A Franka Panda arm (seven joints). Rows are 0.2 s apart.
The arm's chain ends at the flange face. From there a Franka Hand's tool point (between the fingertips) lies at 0.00 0.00 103.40 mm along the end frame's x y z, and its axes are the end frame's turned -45 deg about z.
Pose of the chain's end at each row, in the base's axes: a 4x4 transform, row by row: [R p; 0 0 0 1], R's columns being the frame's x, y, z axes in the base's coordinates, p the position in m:
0.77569 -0.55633 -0.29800 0.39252; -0.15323 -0.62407 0.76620 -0.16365; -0.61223 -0.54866 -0.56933 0.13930; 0 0 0 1
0.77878 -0.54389 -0.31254 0.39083; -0.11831 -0.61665 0.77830 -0.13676; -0.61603 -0.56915 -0.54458 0.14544; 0 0 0 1
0.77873 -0.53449 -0.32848 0.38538; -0.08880 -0.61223 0.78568 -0.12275; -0.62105 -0.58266 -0.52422 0.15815; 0 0 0 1
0.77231 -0.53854 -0.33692 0.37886; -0.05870 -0.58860 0.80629 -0.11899; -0.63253 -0.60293 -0.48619 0.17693; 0 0 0 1
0.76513 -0.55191 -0.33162 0.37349; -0.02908 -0.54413 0.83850 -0.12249; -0.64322 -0.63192 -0.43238 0.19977; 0 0 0 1
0.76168 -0.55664 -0.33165 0.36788; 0.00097 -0.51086 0.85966 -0.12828; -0.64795 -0.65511 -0.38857 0.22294; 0 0 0 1
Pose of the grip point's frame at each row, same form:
0.94188 0.15511 -0.29800 0.36171; 0.33293 -0.54963 0.76620 -0.08442; -0.04495 -0.82087 -0.56933 0.08043; 0 0 0 1
0.93527 0.16609 -0.31254 0.35851; 0.35238 -0.51970 0.77830 -0.05628; -0.03315 -0.83805 -0.54458 0.08913; 0 0 0 1
0.92859 0.17270 -0.32848 0.35142; 0.37012 -0.49570 0.78568 -0.04151; -0.02715 -0.85115 -0.52422 0.10395; 0 0 0 1
0.92691 0.16530 -0.33692 0.34402; 0.37470 -0.45771 0.80629 -0.03562; -0.02093 -0.87360 -0.48619 0.12666; 0 0 0 1
0.93129 0.15077 -0.33162 0.33920; 0.36420 -0.40532 0.83850 -0.03579; -0.00799 -0.90166 -0.43238 0.15506; 0 0 0 1
0.93219 0.14499 -0.33165 0.33359; 0.36192 -0.36055 0.85966 -0.03939; 0.00506 -0.92140 -0.38857 0.18276; 0 0 0 1

